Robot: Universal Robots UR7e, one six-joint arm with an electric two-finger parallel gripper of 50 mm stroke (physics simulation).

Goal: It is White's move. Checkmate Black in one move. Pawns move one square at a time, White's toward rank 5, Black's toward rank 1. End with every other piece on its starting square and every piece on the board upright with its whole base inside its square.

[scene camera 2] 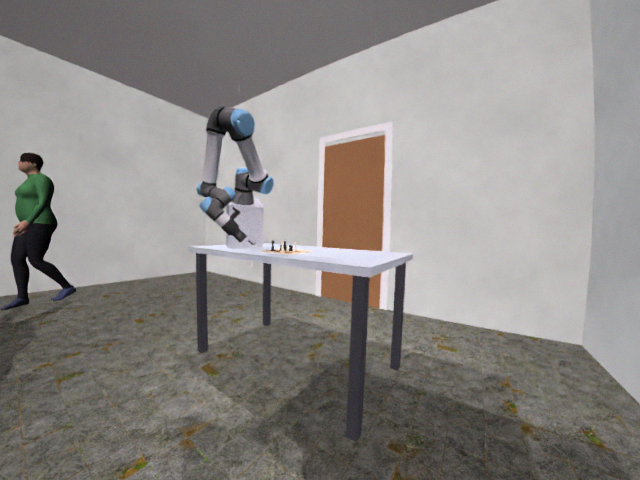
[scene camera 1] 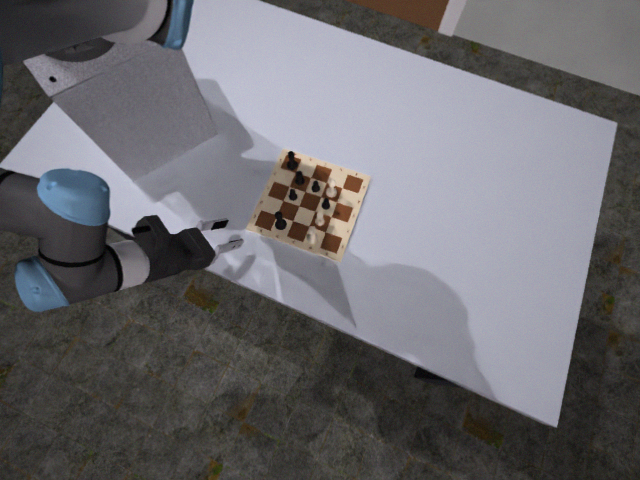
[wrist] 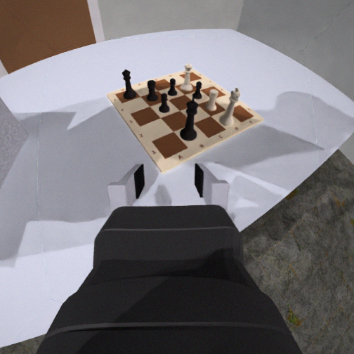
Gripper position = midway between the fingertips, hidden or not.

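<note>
There is a chessboard (scene camera 1: pixel 300 214), (wrist: pixel 158 132) that I can see from both the scene and the wrist. I can see my own gripper (scene camera 1: pixel 233 233), (wrist: pixel 169 173) in the same views.
</note>
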